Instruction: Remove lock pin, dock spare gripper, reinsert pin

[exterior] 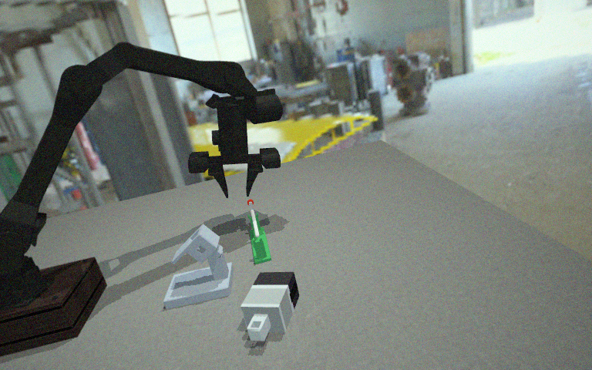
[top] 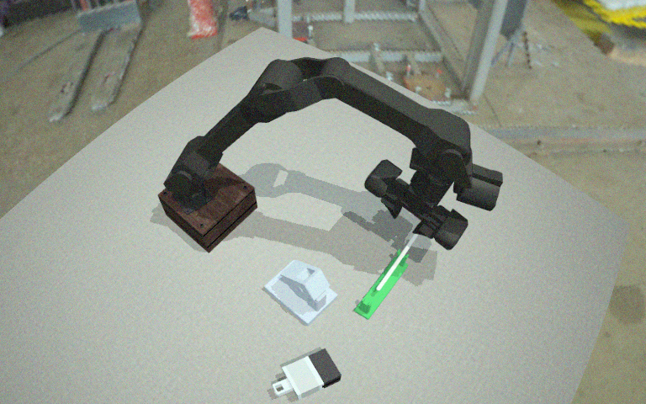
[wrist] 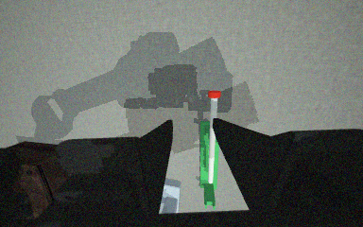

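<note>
Now: the green strip 90 mm to the right of my gripper tip, 60 mm below it and 40 mm ahead of it. Round my gripper tip: socket 210 mm to the right, 30 mm below, 30 mm behind; spare gripper 320 mm to the right, 90 mm ahead, 60 mm below.
</note>
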